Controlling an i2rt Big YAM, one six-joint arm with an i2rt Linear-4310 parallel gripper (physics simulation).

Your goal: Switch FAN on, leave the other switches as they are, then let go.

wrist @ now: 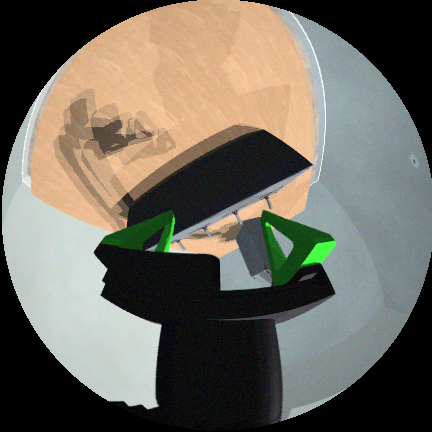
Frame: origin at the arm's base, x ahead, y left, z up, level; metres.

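Seen in the pictures: gripper, fingertip midpoint: (217,214).
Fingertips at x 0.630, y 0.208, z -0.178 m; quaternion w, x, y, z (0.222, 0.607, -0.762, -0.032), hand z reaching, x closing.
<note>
A point is followed by its place in that frame.
A black switch box (225,172) @(x 0.561, y 0.155, z -0.319 m) stands slanted across the middle of the wrist view. Its pale grey switch panel (287,182) @(x 0.504, y -0.001, z -0.278 m) is seen very edge-on along the lower side. Several thin metal toggle levers stick out of the panel, among them one lever (269,202) @(x 0.392, y 0.018, z -0.306 m) near the right end and another lever (238,218) @(x 0.364, y 0.135, z -0.305 m) left of it. The labels cannot be read, so which lever is FAN and how each is set cannot be told. My gripper (217,214) @(x 0.630, y 0.208, z -0.178 m) is open and empty, its green fingers spread wide on the panel side of the box. The left finger overlaps the box's left end in view.
The box stands on a wooden table (200,60) @(x 0.798, y 0.134, z -0.422 m) with shadows of the arm across its left part. A dark grey block (251,247) @(x 0.041, y 0.074, z -0.272 m) shows beyond the right finger, partly hidden by it. A small wall outlet (414,160) is at the far right.
</note>
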